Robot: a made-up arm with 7 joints. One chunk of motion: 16 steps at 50 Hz.
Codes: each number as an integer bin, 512 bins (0 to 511) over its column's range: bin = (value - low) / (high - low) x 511, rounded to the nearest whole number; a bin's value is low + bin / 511 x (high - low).
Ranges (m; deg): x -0.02..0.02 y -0.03..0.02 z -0.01..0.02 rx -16..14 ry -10..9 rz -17..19
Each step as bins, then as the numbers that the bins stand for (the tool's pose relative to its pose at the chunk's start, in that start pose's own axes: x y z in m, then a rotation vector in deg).
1 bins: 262 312 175 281 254 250
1 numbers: 0.0005 0.0005 0.0003 0.50 -0.56 0.61
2 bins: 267 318 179 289 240 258
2 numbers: 0.0009 0.0011 0.0005 0.97 -1.08 1.18
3 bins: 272 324 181 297 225 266
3 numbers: 0.0013 0.0017 0.0006 1.44 -1.63 1.74
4 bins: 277 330 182 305 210 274
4 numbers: 0.0017 0.0023 0.0007 1.91 -2.19 2.30
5 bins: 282 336 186 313 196 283
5 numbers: 0.0021 0.0029 0.0009 2.38 -2.71 2.94
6 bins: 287 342 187 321 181 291
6 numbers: 0.0025 0.0035 0.0010 2.85 -3.27 3.50
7 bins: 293 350 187 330 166 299
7 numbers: 0.0029 0.0042 0.0010 3.37 -3.83 4.06
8 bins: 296 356 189 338 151 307
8 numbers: 0.0032 0.0048 0.0011 3.84 -4.39 4.63
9 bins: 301 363 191 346 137 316
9 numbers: 0.0036 0.0055 0.0012 4.31 -4.91 5.26
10 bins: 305 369 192 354 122 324
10 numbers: 0.0039 0.0061 0.0013 4.78 -5.46 5.83
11 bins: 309 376 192 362 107 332
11 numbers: 0.0042 0.0068 0.0013 5.25 -6.02 6.39
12 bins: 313 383 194 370 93 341
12 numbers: 0.0045 0.0075 0.0014 5.72 -6.54 7.02
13 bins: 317 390 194 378 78 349
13 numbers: 0.0048 0.0082 0.0014 6.19 -7.10 7.59
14 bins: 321 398 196 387 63 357
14 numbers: 0.0051 0.0089 0.0015 6.72 -7.66 8.15
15 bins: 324 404 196 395 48 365
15 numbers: 0.0054 0.0095 0.0015 7.19 -8.22 8.71
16 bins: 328 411 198 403 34 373
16 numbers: 0.0057 0.0102 0.0016 7.66 -8.74 9.28
